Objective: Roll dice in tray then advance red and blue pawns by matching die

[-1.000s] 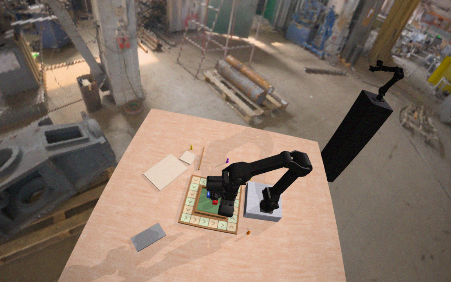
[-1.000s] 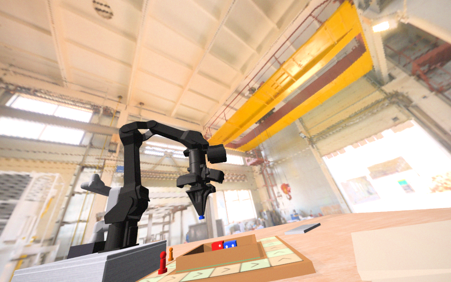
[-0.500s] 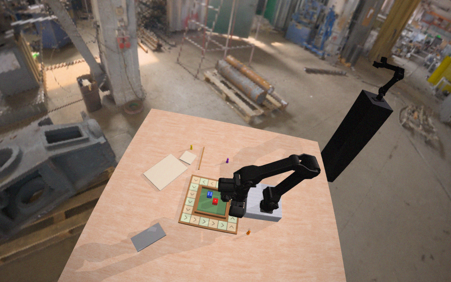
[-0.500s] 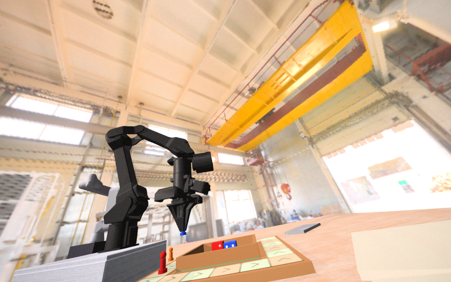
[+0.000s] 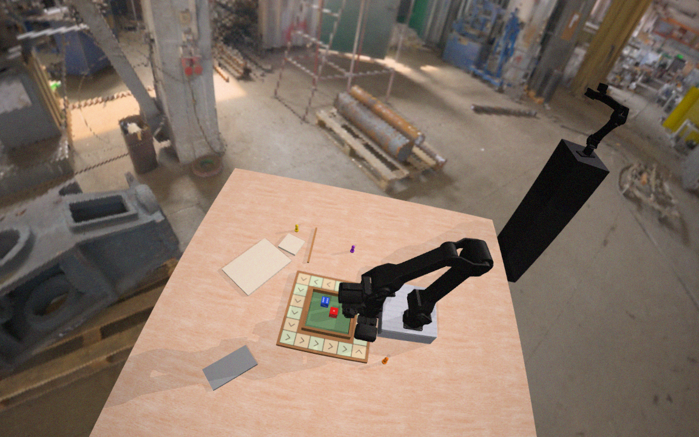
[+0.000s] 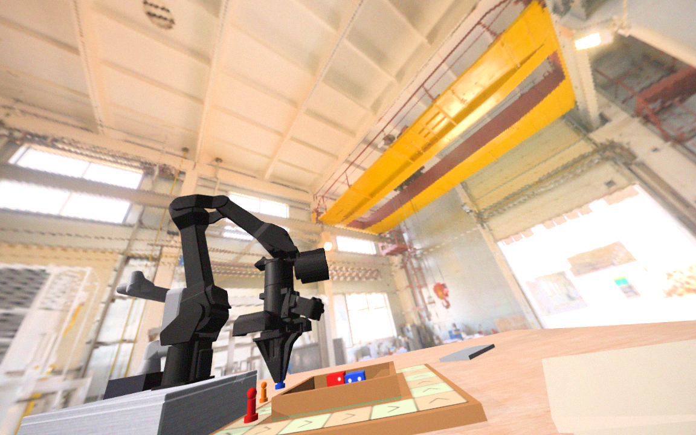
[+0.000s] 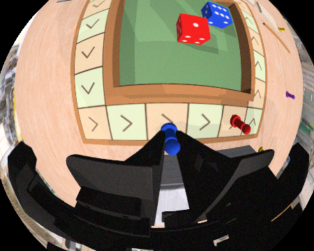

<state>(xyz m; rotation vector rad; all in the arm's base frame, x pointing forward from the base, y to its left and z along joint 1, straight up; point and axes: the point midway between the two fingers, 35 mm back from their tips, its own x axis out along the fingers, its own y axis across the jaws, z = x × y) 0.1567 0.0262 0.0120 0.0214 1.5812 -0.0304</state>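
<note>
My gripper tip is 9 cm to the left of the red pawn and 1 cm above it. The rest, counted from my gripper tip: blue pawn 1 cm above; orange pawn 11 cm to the left, 9 cm behind, 2 cm below; green tray 11 cm ahead, 3 cm below, 2 cm to the right.
</note>
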